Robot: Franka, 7 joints.
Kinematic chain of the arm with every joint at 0, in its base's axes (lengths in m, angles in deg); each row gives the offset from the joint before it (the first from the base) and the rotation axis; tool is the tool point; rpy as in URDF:
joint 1: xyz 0 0 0.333 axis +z
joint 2: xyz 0 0 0 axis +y
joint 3: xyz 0 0 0.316 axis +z
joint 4: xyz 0.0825 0 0 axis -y
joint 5: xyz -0.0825 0 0.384 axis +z
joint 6: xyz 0 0 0 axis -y
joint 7: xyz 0.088 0 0 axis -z
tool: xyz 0 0 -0.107 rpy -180 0 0
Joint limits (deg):
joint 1: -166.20..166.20
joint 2: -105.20..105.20
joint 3: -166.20..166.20
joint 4: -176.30..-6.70
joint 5: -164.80..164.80
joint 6: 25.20..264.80
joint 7: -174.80..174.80
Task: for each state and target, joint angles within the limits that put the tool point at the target. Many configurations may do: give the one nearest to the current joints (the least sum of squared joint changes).
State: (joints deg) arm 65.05 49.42 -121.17 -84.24 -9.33 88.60 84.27
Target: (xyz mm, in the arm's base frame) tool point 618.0 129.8 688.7
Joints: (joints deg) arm 67.46 62.63 -105.06 -69.44 -7.10 99.55 84.27
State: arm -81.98 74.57 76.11 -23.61 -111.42 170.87 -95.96
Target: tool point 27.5 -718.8 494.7
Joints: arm -97.97 85.03 76.50 -6.70 -112.67 222.82 -95.96
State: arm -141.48 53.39 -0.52 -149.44 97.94 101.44 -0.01
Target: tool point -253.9 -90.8 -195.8
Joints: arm -149.14 78.56 -12.17 -119.61 104.12 109.58 -0.01
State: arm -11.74 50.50 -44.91 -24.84 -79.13 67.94 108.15
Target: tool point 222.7 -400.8 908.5
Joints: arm -27.13 31.39 -52.61 -27.44 -77.17 54.78 108.15
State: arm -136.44 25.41 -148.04 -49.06 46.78 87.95 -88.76
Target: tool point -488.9 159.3 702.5
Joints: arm -124.85 43.93 -117.14 -81.21 44.10 68.57 -88.76
